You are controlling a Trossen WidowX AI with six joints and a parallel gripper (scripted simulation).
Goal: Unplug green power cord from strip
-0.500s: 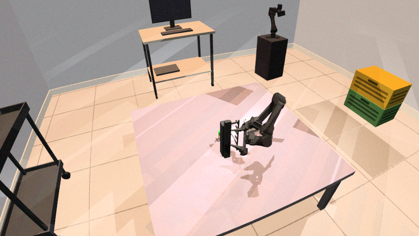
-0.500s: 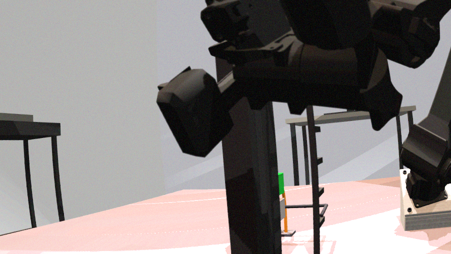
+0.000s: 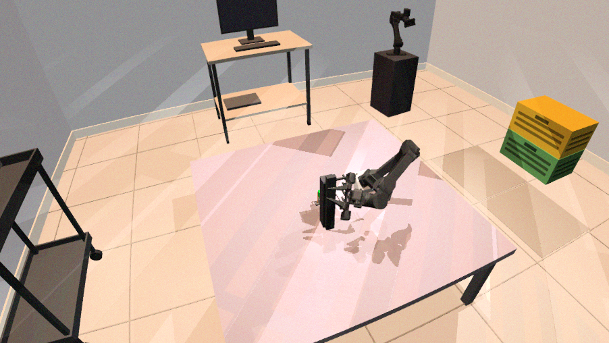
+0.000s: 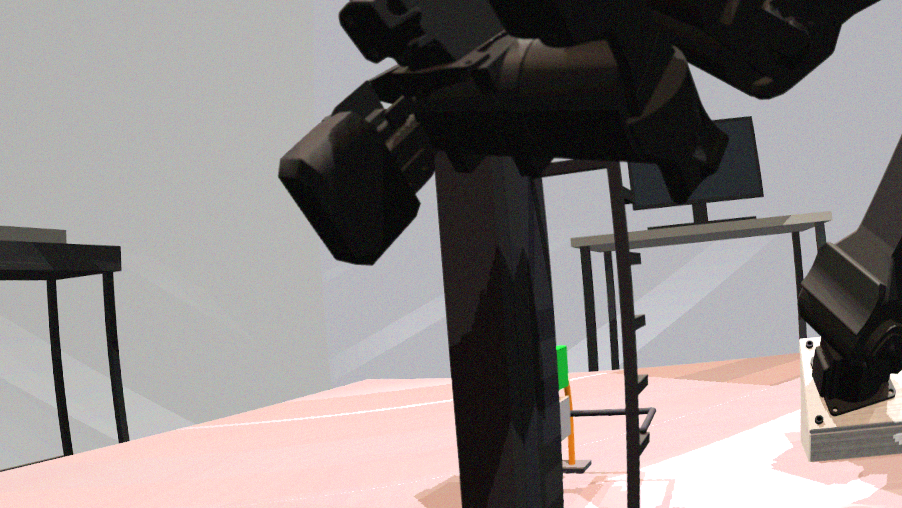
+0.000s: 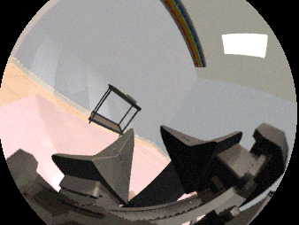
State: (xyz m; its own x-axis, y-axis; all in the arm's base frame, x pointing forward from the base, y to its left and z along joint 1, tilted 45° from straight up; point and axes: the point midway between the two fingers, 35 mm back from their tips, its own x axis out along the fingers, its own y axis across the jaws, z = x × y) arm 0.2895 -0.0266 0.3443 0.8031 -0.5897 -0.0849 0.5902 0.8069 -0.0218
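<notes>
My gripper tip is now 80 mm past the green plug, 160 mm to the left of it and 180 mm above it.
</notes>
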